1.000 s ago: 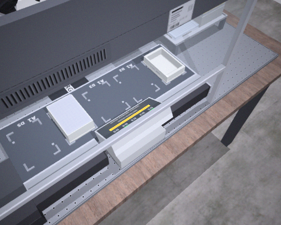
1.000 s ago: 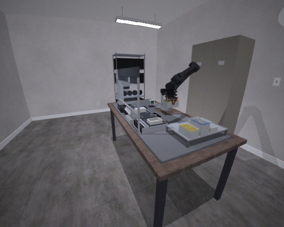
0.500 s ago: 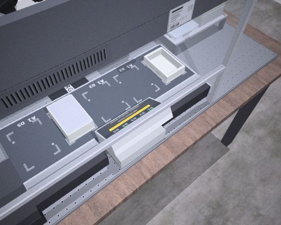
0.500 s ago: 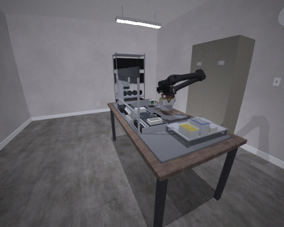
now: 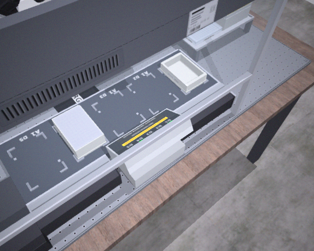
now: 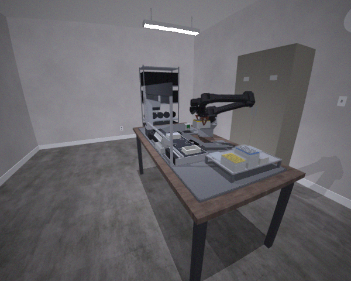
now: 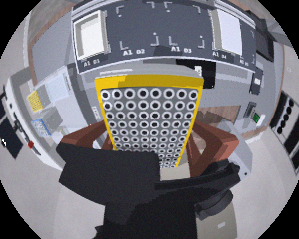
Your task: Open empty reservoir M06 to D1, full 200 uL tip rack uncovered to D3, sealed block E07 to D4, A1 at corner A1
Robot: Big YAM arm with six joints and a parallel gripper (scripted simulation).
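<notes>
Now: the sealed deep-well block 19 cm ahead of my hand, 22 cm to the right of it and 16 cm below it. Also, from my hand: clear flat plate (2 cm ahead, 33 cm to the left, 16 cm below); then white one-well reservoir (16 cm ahead, 15 cm to the left, 17 cm below); then yellow tip rack (1 cm behind, 1 cm to the right, 1 cm above).
</notes>
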